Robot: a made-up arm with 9 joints.
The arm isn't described. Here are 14 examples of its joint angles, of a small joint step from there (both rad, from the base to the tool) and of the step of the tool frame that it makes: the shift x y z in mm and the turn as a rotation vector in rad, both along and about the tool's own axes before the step.
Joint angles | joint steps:
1: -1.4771 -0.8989 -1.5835 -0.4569 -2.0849 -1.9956 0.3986 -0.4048 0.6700 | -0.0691 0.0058 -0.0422 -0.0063 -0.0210 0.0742 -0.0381 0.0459 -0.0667
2: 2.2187 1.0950 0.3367 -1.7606 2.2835 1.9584 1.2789 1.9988 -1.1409 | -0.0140 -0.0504 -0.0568 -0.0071 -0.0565 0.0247 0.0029 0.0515 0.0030
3: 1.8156 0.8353 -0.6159 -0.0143 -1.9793 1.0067 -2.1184 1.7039 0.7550 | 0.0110 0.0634 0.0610 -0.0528 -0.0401 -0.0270 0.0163 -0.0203 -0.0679
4: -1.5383 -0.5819 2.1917 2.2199 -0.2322 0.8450 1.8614 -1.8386 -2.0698 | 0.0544 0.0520 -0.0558 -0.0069 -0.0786 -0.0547 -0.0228 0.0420 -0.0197
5: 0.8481 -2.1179 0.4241 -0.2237 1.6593 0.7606 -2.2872 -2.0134 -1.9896 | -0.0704 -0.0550 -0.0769 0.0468 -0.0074 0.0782 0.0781 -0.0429 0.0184
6: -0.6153 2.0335 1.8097 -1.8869 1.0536 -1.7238 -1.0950 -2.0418 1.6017 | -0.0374 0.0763 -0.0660 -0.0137 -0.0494 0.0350 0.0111 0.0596 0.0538
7: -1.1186 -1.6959 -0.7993 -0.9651 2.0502 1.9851 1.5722 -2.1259 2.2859 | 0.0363 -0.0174 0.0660 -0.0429 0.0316 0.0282 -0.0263 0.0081 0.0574
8: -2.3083 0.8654 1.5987 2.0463 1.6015 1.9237 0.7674 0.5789 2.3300 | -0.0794 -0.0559 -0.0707 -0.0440 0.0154 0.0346 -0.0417 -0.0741 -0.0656
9: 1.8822 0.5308 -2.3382 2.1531 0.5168 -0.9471 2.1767 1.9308 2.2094 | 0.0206 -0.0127 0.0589 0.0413 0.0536 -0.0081 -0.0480 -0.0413 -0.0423
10: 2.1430 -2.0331 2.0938 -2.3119 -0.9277 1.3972 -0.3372 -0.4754 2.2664 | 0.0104 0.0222 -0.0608 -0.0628 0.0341 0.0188 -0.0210 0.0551 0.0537
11: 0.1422 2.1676 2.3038 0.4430 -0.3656 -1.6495 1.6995 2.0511 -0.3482 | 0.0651 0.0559 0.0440 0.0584 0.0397 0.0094 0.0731 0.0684 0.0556
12: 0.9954 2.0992 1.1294 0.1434 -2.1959 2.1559 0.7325 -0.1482 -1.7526 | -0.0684 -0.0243 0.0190 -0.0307 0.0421 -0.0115 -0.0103 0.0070 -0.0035
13: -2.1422 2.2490 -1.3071 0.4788 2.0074 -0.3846 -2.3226 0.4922 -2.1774 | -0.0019 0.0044 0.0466 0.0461 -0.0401 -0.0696 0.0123 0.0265 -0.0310
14: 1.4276 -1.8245 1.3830 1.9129 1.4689 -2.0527 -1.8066 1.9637 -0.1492 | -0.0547 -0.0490 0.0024 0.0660 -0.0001 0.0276 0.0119 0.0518 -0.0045
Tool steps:
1: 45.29 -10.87 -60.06 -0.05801 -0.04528 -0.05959
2: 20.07 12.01 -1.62 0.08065 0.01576 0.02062
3: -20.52 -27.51 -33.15 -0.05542 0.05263 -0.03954
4: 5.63 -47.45 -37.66 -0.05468 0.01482 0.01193
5: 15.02 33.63 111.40 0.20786 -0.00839 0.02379
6: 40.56 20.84 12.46 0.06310 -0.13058 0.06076
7: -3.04 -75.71 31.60 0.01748 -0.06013 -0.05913
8: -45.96 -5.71 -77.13 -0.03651 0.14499 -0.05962
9: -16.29 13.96 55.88 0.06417 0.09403 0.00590
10: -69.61 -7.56 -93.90 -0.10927 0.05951 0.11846
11: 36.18 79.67 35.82 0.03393 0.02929 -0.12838
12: -29.39 -3.32 20.63 0.00908 0.07544 -0.00418
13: 16.42 11.74 15.74 -0.01448 0.00983 -0.04597
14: -56.77 17.50 110.30 0.06337 0.14902 -0.01647
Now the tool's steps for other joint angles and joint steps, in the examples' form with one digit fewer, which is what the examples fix.
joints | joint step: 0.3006 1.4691 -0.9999 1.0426 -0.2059 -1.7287 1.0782 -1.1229 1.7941 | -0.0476 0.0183 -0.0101 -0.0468 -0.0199 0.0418 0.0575 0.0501 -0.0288
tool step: 28.7 -15.4 -10.0 0.0218 -0.0423 -0.0349
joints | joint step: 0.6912 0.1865 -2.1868 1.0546 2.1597 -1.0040 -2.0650 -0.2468 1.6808 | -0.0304 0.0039 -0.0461 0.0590 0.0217 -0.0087 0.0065 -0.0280 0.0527
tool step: -43.5 -18.3 7.6 0.0284 0.0365 0.1049
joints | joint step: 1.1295 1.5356 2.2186 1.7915 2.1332 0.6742 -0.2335 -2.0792 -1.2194 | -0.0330 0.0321 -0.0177 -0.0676 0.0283 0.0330 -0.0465 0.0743 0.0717
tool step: -52.7 21.7 58.1 -0.0078 0.1563 -0.0167
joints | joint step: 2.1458 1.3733 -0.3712 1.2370 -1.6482 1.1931 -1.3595 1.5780 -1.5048 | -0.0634 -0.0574 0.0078 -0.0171 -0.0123 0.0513 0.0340 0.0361 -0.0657
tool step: -8.3 34.1 6.7 -0.0339 0.0473 -0.1886
